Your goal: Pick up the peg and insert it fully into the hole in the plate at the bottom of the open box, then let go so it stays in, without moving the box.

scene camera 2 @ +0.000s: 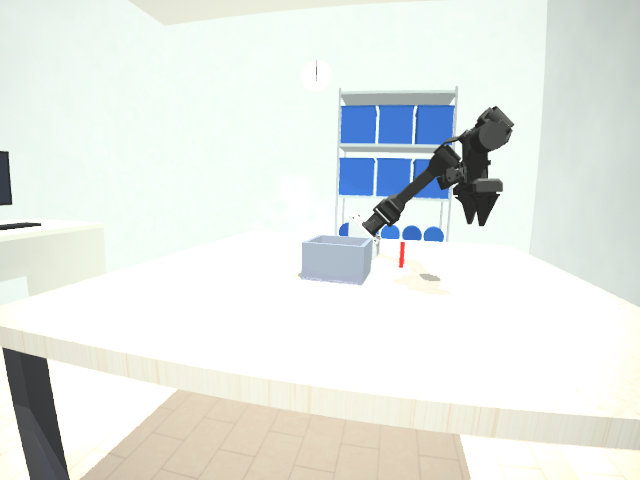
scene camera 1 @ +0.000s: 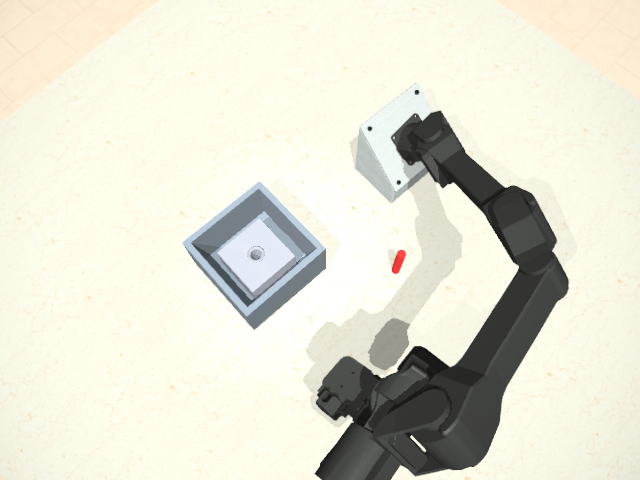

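The red peg (scene camera 1: 398, 261) (scene camera 2: 401, 254) stands upright on the table, between the box and the arm's shadow in scene camera 1. The open grey-blue box (scene camera 1: 286, 295) (scene camera 2: 333, 261) is to the left of the peg in both views. In scene camera 1 a pale plate (scene camera 1: 241, 268) lies at its bottom, with a round hole (scene camera 1: 255, 253) near the plate's middle. My gripper (scene camera 2: 475, 224) is open and empty. Its fingers point down, high above the table and to the right of the peg in scene camera 2. In scene camera 1 the arm and hand hide the fingertips.
The metal wedge base (scene camera 1: 385, 155) stands behind the peg, with the arm mounted on its sloping face. The arm (scene camera 1: 516, 320) (scene camera 2: 413, 188) bends around the right side of the peg in scene camera 1. A shelf rack (scene camera 2: 398, 148) with blue bins stands beyond the table (scene camera 2: 258, 330).
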